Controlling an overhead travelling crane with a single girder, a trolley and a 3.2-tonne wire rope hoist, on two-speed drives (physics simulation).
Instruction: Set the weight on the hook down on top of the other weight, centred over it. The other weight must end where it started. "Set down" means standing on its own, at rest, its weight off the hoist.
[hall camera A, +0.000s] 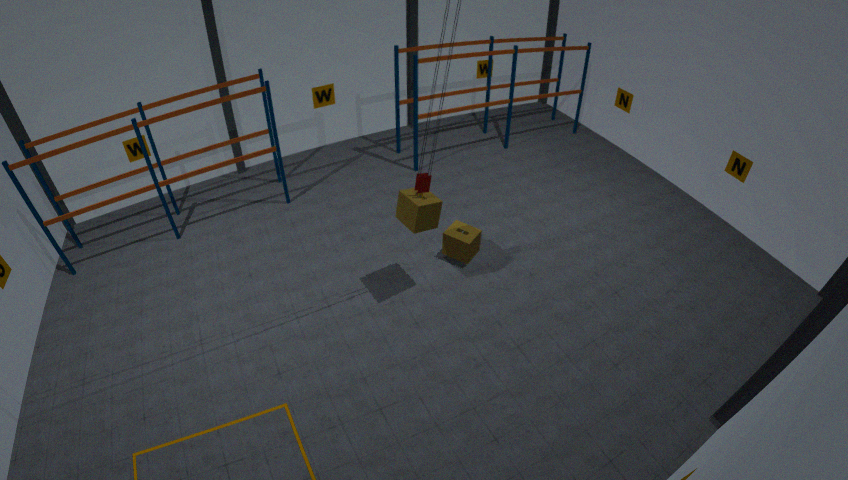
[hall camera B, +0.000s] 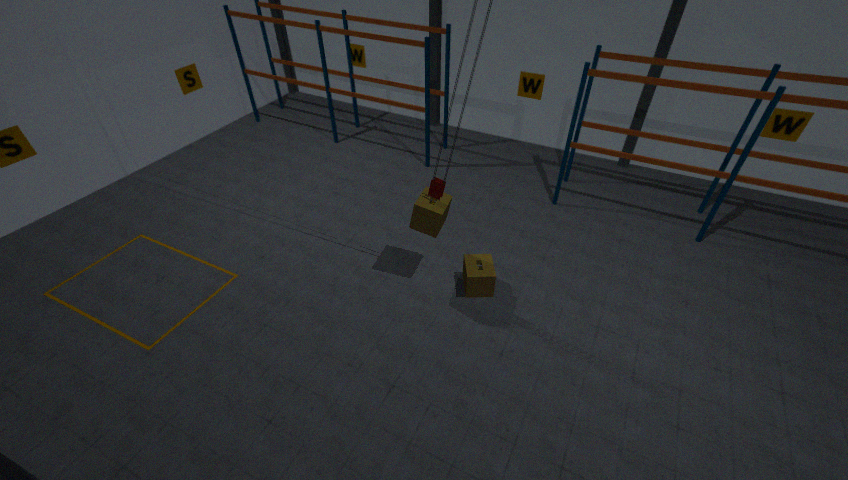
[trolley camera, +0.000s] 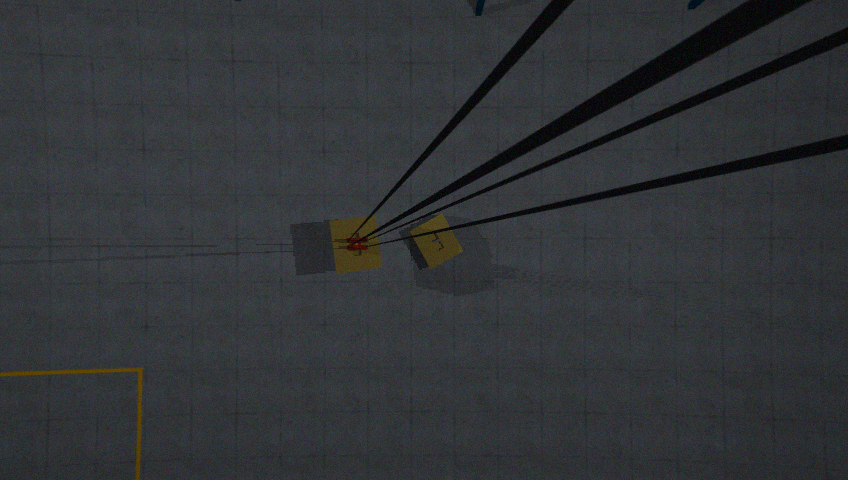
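The hanging weight, a yellow block, is on my hook under the red hook block. It hangs clear of the floor. The ropes slant in both hall views. The other weight, a yellow block, stands on the floor. In the trolley view the hanging weight is left of it, with a gap between them, and the two are turned differently. The standing weight's top and lifting eye show; the hook itself is too small to make out.
Blue and orange racks stand along the W wall, beyond both weights. A yellow outline is marked on the floor. A dark shadow lies near the hanging weight.
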